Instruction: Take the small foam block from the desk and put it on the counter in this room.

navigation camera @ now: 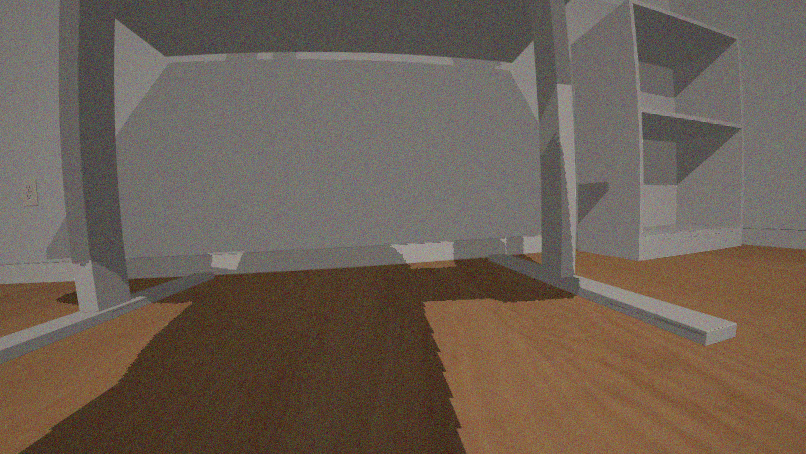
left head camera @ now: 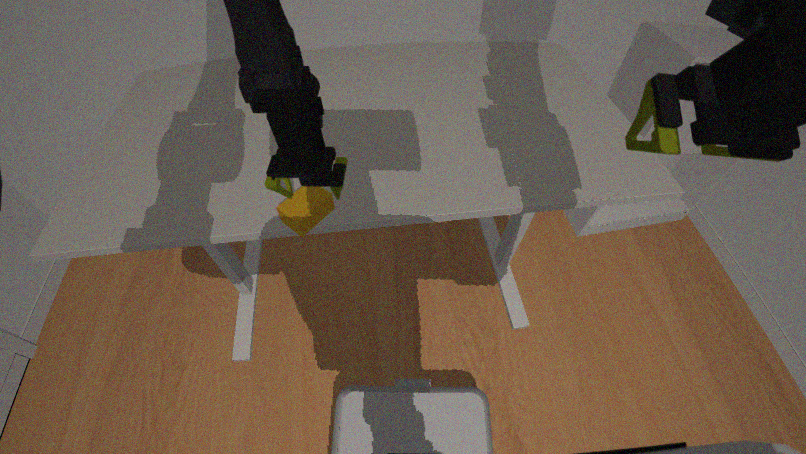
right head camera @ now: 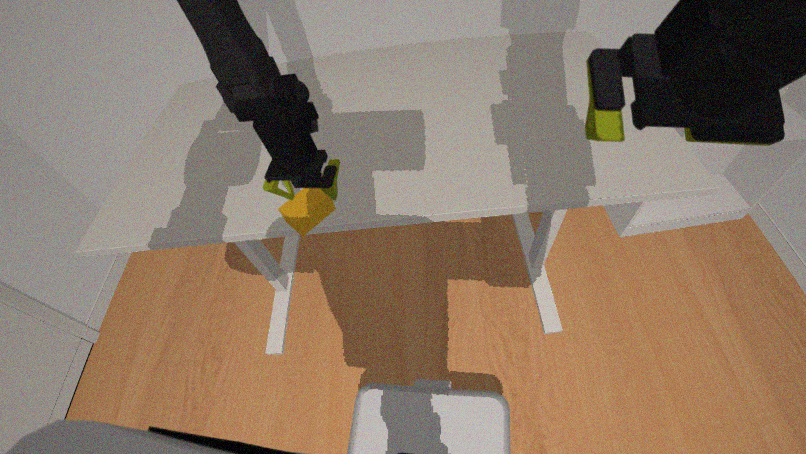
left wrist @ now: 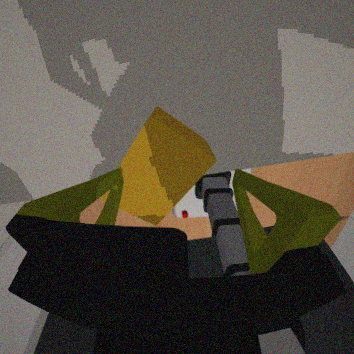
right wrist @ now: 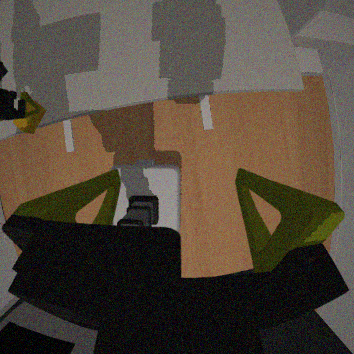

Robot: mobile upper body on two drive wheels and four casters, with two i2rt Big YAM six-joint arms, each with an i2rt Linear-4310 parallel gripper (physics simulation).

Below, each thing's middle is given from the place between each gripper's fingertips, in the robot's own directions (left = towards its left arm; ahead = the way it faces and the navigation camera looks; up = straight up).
I see my right gripper 15 cm short of the yellow foam block (left head camera: 309, 205), 46 cm to the right of it and 31 cm above it.
I see my left gripper 1 cm past the yellow foam block, 2 cm to the right of it and 3 cm above it.
